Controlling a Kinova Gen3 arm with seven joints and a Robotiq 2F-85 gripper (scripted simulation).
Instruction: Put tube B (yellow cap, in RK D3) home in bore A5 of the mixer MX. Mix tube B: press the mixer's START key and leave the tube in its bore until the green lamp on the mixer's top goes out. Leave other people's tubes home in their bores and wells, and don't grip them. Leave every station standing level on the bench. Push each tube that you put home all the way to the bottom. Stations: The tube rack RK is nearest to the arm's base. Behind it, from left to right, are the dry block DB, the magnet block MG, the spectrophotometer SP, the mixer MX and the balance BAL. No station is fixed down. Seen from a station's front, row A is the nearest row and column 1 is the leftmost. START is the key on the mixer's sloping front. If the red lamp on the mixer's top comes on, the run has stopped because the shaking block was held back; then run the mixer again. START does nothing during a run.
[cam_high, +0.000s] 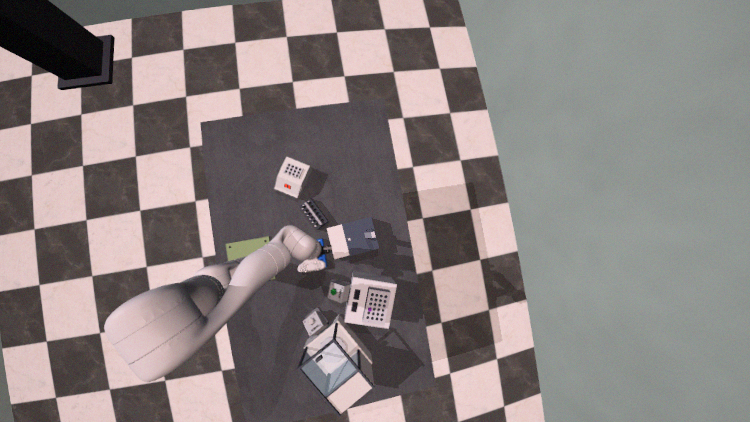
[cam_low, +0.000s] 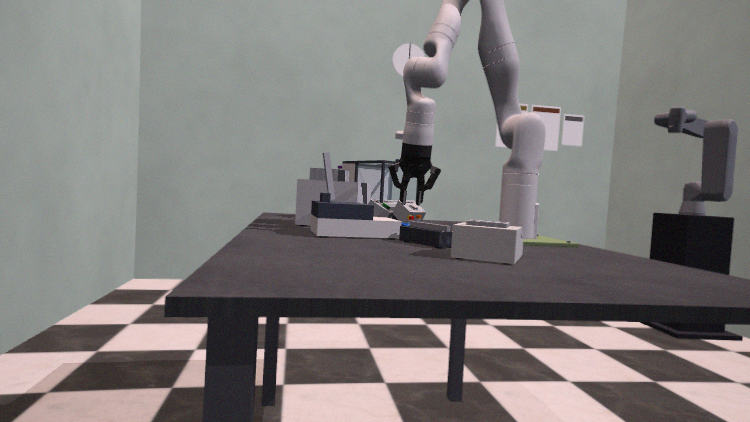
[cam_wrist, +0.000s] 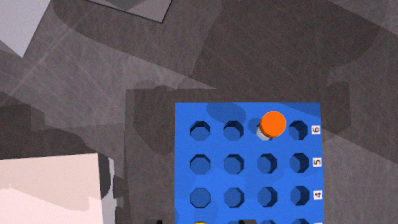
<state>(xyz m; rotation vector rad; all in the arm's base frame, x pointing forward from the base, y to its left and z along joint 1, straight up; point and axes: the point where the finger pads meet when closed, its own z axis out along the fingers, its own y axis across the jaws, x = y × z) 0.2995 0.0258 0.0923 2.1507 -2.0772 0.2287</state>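
My gripper is now 8 cm above the blue tube rack RK, 3 cm past it and 1 cm to the left of it. The rest, counted from my hand: print key: 29 cm to the right, 7 cm behind, 3 cm below; green start key: 18 cm to the right, 4 cm ahead, 3 cm below; magnet block: 17 cm to the left, 8 cm below, 1 cm behind.
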